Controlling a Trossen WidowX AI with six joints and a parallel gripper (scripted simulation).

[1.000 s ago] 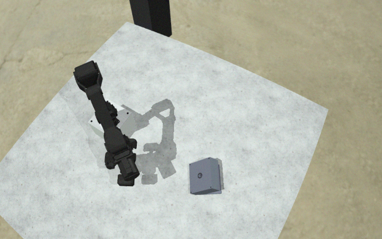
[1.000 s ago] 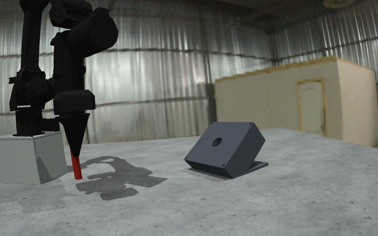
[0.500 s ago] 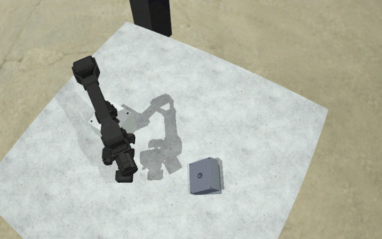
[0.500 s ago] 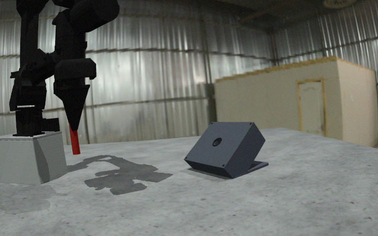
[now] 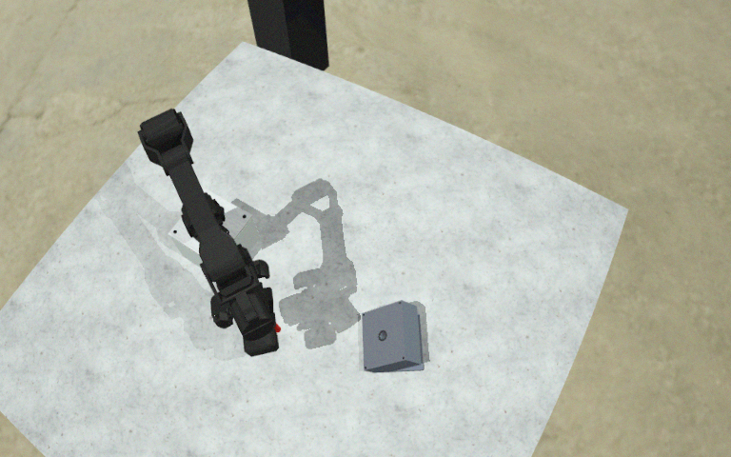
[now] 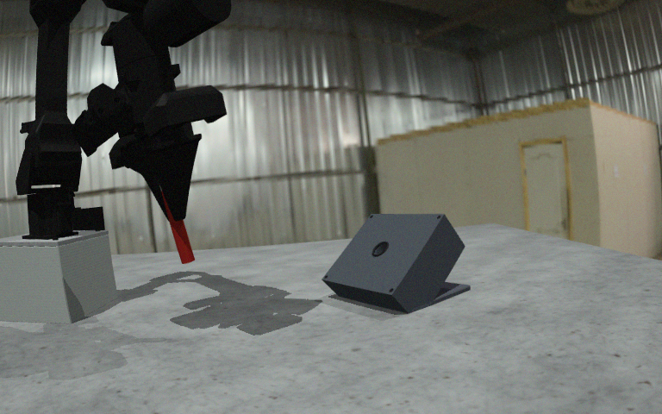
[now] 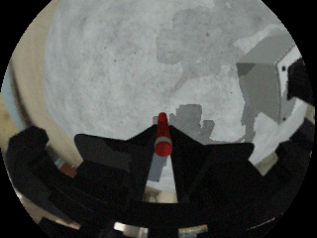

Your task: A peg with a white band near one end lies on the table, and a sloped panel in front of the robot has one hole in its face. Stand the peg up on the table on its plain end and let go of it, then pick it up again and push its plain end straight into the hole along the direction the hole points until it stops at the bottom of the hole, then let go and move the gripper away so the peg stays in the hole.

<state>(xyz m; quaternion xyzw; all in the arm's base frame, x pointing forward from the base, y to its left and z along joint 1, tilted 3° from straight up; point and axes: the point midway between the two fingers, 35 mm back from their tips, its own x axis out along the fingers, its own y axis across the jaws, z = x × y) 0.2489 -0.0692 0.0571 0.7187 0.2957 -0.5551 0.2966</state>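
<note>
Now: the grey sloped panel 19 cm ahead of my gripper tip, 14 cm to the left of it and 8 cm below it. From my gripper tip the other things lie so: red peg (2 cm above); thin foot plate (21 cm ahead, 16 cm to the left, 12 cm below).
</note>
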